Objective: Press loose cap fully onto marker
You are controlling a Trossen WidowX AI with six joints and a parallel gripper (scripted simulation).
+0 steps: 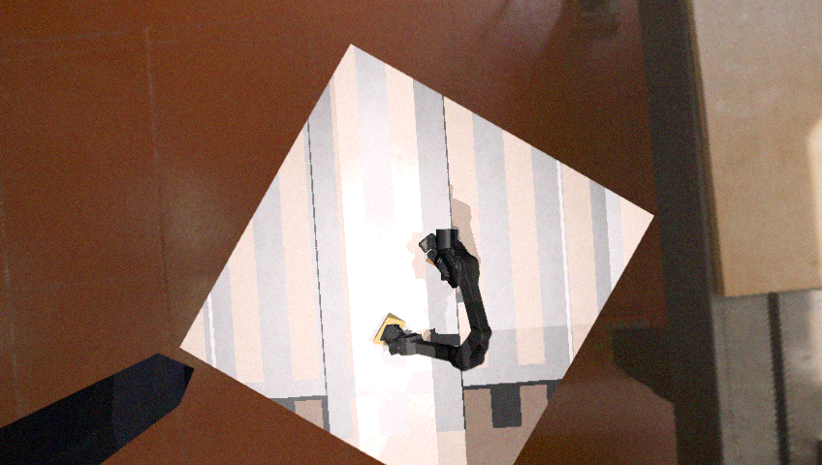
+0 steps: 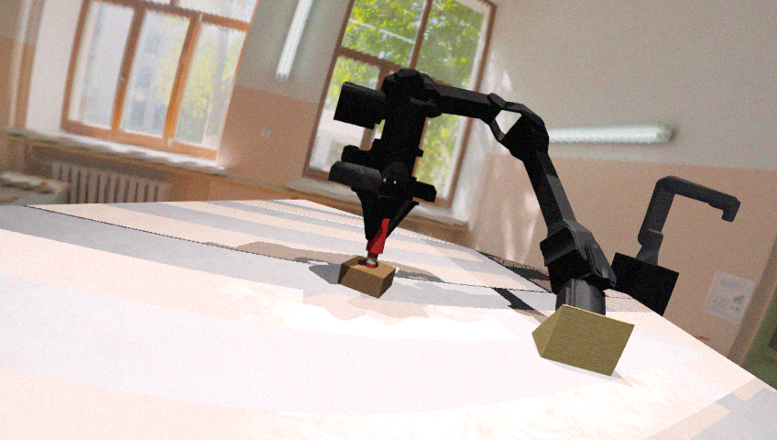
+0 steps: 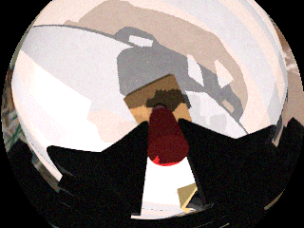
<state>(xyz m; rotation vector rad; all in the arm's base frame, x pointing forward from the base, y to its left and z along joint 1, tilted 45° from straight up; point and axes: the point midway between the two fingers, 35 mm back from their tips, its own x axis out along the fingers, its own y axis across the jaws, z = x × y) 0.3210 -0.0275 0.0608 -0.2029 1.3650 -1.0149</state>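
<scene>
My gripper tip is now 10 mm below the red cap. The rest, counted from my gripper tip: brown holder block (60 mm below).
</scene>
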